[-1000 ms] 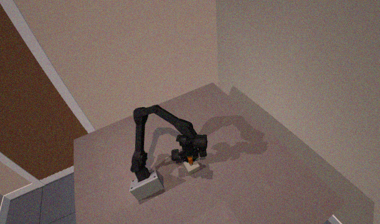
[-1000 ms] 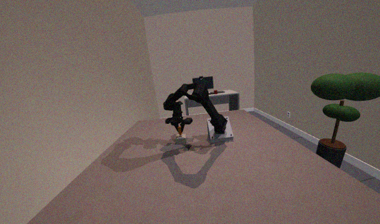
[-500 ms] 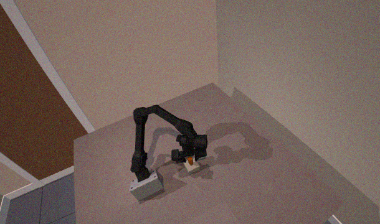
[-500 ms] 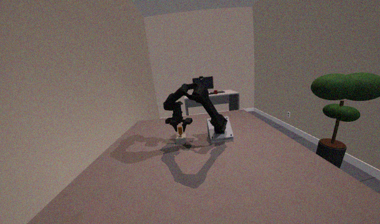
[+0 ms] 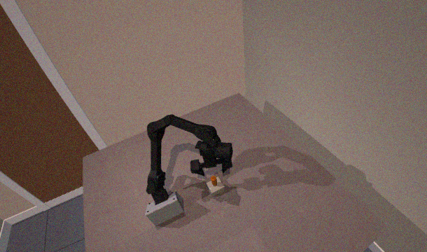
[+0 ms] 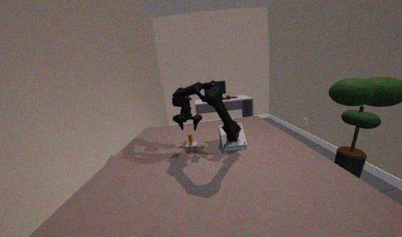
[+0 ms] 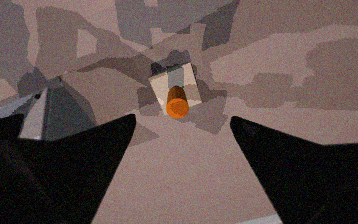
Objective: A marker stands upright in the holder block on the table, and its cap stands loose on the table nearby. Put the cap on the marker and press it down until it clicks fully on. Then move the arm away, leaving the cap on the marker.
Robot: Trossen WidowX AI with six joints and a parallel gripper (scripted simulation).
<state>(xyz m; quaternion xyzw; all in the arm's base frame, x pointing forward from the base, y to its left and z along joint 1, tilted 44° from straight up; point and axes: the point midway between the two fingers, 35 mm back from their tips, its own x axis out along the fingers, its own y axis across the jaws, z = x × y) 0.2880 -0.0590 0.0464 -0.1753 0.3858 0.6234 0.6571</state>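
My gripper tip is 60 mm above the orange cap. From my gripper tip the other things lie so: holder block: 120 mm below.
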